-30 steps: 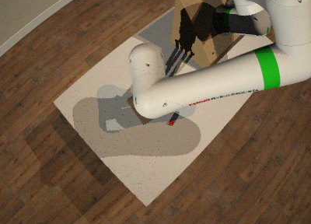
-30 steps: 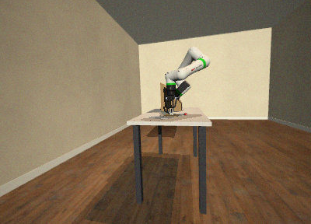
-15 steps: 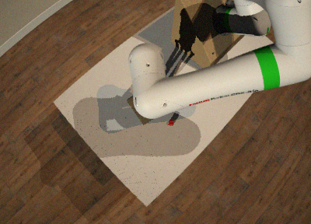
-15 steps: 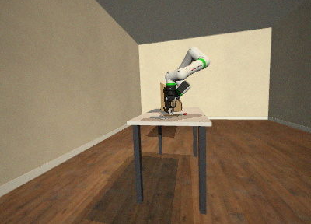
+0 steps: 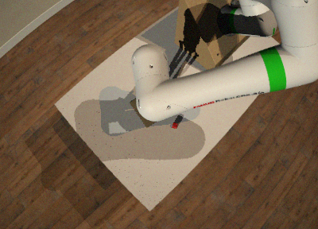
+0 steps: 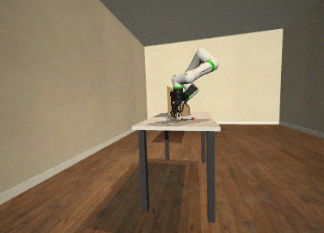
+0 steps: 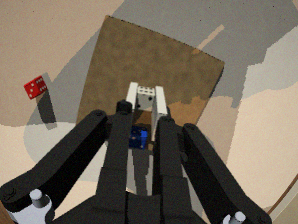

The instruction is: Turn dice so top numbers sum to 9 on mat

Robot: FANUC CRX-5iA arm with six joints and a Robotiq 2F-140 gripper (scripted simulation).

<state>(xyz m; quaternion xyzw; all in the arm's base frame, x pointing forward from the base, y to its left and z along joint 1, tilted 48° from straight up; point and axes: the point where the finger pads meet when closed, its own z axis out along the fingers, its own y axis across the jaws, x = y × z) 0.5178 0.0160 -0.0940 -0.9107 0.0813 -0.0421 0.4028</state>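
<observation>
The white die is 2 cm below my hand. Also, from my hand: mat (4 cm below); then blue die (5 cm behind, 3 cm below, 1 cm to the left); then red die (14 cm to the left, 3 cm below, 1 cm ahead).
</observation>
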